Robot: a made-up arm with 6 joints.
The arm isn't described. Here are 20 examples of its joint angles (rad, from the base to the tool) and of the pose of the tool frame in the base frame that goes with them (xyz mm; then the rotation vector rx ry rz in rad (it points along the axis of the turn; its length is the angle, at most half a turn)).
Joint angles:
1: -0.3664 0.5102 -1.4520 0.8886 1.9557 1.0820
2: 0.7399 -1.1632 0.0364 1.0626 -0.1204 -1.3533
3: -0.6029 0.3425 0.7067 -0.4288 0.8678 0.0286
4: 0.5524 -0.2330 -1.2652 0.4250 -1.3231 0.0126
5: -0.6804 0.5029 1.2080 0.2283 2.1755 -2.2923
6: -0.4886 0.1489 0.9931 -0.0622 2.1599 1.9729
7: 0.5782 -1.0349 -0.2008 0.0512 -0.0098 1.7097
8: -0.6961 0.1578 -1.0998 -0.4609 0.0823 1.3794
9: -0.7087 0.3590 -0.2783 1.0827 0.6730 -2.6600
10: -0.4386 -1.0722 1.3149 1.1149 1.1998 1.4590
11: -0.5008 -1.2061 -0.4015 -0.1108 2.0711 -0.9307
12: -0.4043 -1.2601 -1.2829 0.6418 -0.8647 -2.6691
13: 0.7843 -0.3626 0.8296 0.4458 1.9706 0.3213
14: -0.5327 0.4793 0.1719 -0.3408 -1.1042 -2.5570
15: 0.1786 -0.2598 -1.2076 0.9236 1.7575 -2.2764
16: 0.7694 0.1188 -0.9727 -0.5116 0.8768 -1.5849
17: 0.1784 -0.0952 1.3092 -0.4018 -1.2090 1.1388
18: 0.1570 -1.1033 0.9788 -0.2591 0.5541 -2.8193
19: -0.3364 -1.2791 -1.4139 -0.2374 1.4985 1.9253
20: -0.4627 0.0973 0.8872 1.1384 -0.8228 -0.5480
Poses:
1: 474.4 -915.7 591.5 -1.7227 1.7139 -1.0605
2: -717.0 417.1 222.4 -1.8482 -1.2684 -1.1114
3: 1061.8 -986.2 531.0 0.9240 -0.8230 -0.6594
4: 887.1 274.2 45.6 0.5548 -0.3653 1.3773
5: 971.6 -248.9 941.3 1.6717 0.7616 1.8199
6: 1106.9 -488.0 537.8 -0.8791 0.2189 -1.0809
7: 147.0 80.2 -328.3 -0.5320 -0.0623 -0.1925
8: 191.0 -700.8 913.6 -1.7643 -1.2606 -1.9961
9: 980.3 -397.9 391.0 1.5141 1.1092 1.8802
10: 780.1 517.8 262.6 0.6149 0.0190 -0.0725
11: -10.8 -233.0 -339.4 0.7084 2.2648 -0.8366
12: 76.1 26.8 -154.4 -1.4392 -1.0864 -1.7396
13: 137.3 752.4 -324.7 -0.1476 1.4261 1.2788
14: 751.2 -590.8 795.1 -1.1936 -0.1486 1.4811
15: 336.5 -239.2 -177.0 1.3471 2.2598 -0.9943
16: 1070.9 -78.7 76.5 0.5089 0.9071 0.6632
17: 951.5 117.4 -95.9 1.7134 -1.0617 -2.0459
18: 186.1 515.8 -172.8 -2.1741 0.1960 -1.2263
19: 602.0 -213.7 33.2 -2.8858 -0.3797 0.1467
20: 904.4 64.4 985.4 1.0323 -1.7846 1.9521
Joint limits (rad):
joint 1: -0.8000..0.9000
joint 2: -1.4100..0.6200
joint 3: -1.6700..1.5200
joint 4: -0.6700..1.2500
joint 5: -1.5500..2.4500
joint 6: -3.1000..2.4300
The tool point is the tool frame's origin. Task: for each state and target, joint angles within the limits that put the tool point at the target. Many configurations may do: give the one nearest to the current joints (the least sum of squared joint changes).
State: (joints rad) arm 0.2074 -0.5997 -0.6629 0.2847 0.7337 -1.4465
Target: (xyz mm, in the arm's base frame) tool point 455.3 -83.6 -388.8
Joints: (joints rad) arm 0.3131 -0.5733 -1.0465 0.2260 0.8255 -2.1195
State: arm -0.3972 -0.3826 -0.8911 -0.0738 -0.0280 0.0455
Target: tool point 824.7 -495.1 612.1
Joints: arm -0.2461 -0.5357 -1.0711 -0.6700 -0.4021 0.4660
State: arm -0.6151 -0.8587 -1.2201 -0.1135 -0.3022 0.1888
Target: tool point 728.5 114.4 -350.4
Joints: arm 0.1925 -0.8107 -0.9003 0.1698 -0.5155 -0.0757
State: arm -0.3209 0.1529 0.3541 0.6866 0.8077 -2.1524
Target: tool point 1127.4 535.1 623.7
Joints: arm 0.1594 0.4714 0.6679 0.6140 0.7173 -1.7236
